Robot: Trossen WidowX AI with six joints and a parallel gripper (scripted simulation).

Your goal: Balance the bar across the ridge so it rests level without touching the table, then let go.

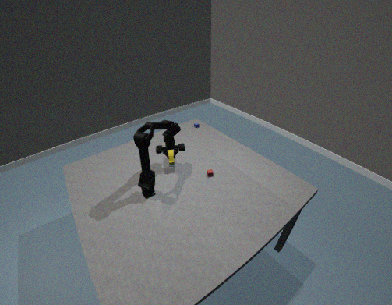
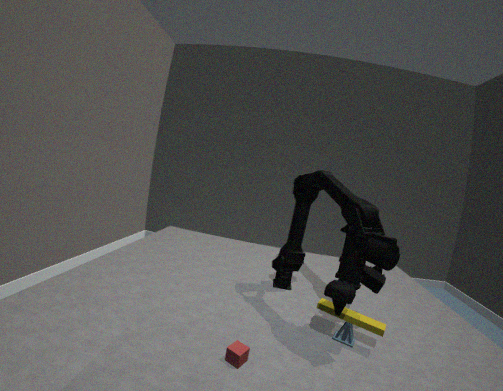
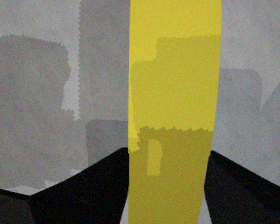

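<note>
Now: the yellow bar 1 cm ahead of my gripper tip and 3 cm to the left of it. From my gripper tip the other things lie so: red cube (15 cm ahead, 23 cm to the right, 5 cm below); blue cube (49 cm ahead, 36 cm to the left, 5 cm below).
</note>
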